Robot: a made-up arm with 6 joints.
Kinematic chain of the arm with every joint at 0, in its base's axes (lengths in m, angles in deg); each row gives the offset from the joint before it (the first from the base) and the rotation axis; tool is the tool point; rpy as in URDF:
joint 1: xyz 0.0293 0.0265 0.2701 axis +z
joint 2: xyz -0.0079 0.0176 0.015 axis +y
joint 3: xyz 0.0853 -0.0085 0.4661 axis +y
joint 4: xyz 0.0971 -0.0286 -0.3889 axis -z
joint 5: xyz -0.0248 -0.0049 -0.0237 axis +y
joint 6: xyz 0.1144 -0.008 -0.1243 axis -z
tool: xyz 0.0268 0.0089 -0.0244 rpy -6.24 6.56 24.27
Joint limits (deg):
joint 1: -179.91..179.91
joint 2: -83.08..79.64
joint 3: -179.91..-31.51
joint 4: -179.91..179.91
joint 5: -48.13..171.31
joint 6: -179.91..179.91
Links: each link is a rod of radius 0.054 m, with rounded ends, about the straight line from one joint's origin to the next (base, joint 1, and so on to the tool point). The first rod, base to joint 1, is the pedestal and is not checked.
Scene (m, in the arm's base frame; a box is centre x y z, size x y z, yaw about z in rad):
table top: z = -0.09
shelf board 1: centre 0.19 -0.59 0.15 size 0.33 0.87 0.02 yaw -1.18
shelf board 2: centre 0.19 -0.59 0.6 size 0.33 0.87 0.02 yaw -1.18
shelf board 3: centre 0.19 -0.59 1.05 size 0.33 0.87 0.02 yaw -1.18
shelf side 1: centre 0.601 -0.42 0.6 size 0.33 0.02 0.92 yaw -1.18
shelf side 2: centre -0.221 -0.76 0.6 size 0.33 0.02 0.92 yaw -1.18
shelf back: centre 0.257 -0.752 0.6 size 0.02 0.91 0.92 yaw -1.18
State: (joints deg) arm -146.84 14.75 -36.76 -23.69 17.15 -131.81
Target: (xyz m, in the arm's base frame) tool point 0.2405 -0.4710 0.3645
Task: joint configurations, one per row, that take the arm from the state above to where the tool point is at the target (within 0.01 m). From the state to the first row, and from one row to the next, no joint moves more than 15 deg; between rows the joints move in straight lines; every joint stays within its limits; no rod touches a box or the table.
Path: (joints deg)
1: -133.72 12.70 -36.89 -24.83 15.00 -131.14
2: -120.61 10.65 -37.01 -25.96 12.85 -130.46
3: -107.49 8.61 -37.14 -27.10 10.71 -129.79
4: -94.37 6.56 -37.26 -28.24 8.56 -129.11
5: -81.26 4.51 -37.39 -29.38 6.41 -128.44
6: -68.14 2.46 -37.52 -30.51 4.26 -127.76

